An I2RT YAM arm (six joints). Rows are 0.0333 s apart.
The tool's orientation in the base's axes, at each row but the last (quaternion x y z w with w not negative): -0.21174 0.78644 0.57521 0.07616; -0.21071 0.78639 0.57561 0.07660; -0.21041 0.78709 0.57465 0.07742; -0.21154 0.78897 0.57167 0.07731; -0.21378 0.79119 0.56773 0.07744
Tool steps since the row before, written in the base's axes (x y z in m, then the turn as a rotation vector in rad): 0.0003 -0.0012 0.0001 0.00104 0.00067 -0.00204; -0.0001 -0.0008 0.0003 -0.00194 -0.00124 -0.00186; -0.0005 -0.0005 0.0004 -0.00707 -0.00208 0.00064; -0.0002 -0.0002 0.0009 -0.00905 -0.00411 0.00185; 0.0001 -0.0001 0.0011 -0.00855 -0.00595 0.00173
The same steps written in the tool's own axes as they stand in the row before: 0.0000 -0.0003 -0.0012 -0.00036 -0.00205 0.00117; 0.0002 0.0001 -0.0008 0.00272 -0.00112 -0.00032; 0.0004 0.0004 -0.0005 0.00663 0.00301 -0.00131; -0.0001 0.0008 -0.0005 0.00847 0.00437 -0.00338; -0.0005 0.0009 -0.0005 0.00852 0.00357 -0.00511
